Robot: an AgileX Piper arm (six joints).
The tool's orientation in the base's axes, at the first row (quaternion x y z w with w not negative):
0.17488 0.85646 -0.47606 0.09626
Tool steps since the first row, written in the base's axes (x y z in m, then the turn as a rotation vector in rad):
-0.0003 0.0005 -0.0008 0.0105 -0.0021 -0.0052
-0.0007 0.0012 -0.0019 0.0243 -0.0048 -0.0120
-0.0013 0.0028 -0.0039 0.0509 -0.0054 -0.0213
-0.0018 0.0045 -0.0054 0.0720 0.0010 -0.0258
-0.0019 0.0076 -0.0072 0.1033 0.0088 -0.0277
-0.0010 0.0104 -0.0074 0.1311 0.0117 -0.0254
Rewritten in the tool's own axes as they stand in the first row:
0.0006 0.0008 0.0000 -0.0084 0.0072 0.0045
0.0015 0.0018 0.0000 -0.0194 0.0166 0.0104
0.0031 0.0039 -0.0003 -0.0409 0.0339 0.0158
0.0044 0.0057 -0.0010 -0.0575 0.0488 0.0127
0.0057 0.0086 -0.0026 -0.0841 0.0663 0.0070
0.0055 0.0104 -0.0049 -0.1098 0.0768 0.0033

